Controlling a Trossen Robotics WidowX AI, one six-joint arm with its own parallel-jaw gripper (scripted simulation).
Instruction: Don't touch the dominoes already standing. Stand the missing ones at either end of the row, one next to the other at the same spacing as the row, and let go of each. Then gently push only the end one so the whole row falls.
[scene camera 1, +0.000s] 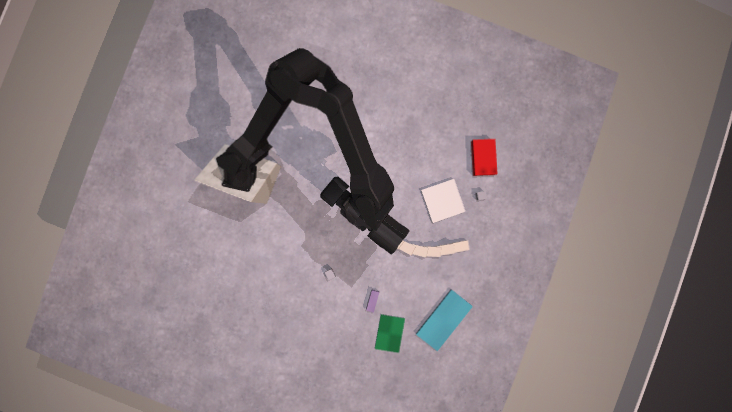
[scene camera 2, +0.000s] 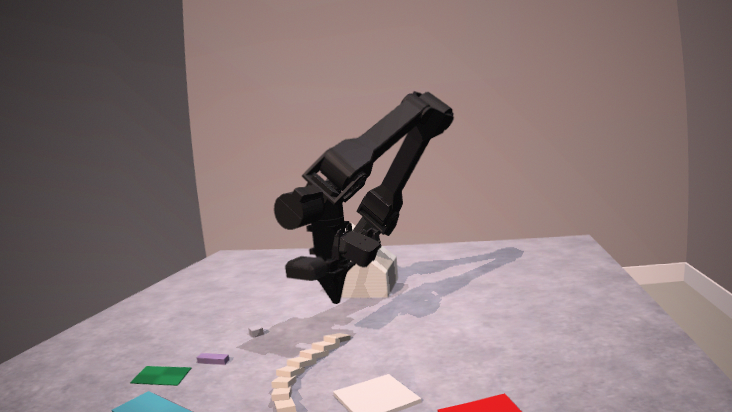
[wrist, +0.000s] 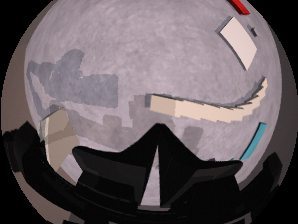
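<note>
Scene camera 1 shows a white square tile (scene camera 1: 443, 200) and a red tile (scene camera 1: 484, 160), together with a green tile (scene camera 1: 390, 331) and a cyan tile (scene camera 1: 452, 309). In scene camera 2 the gripper (scene camera 2: 336, 303) is visible, shut and holding nothing. The wrist view includes the gripper (wrist: 159, 127) as well as the white square tile (wrist: 233, 33).
</note>
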